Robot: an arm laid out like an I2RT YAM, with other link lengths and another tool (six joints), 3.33 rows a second.
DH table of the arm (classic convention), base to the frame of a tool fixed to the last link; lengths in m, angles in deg. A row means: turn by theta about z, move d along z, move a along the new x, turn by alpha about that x. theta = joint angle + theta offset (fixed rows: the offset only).
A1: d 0.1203; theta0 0; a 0.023; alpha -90
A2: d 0; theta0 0; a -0.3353; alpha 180
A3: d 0; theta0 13.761; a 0.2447; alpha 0
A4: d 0.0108; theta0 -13.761; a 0.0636; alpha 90
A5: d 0.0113; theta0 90; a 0; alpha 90
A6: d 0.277; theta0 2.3; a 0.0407; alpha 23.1
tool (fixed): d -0.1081; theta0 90; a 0; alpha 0
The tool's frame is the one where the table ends.
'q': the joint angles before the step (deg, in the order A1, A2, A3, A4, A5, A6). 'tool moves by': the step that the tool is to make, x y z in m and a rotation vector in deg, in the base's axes. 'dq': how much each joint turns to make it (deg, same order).
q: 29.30 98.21 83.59 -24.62 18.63 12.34
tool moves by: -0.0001 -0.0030 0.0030 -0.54 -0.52 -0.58
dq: 0.02 -0.24 0.05 -0.04 0.92 -0.20
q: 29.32 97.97 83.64 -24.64 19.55 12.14
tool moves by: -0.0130 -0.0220 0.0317 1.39 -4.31 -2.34
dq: -1.20 -5.47 -1.56 0.54 1.42 0.00
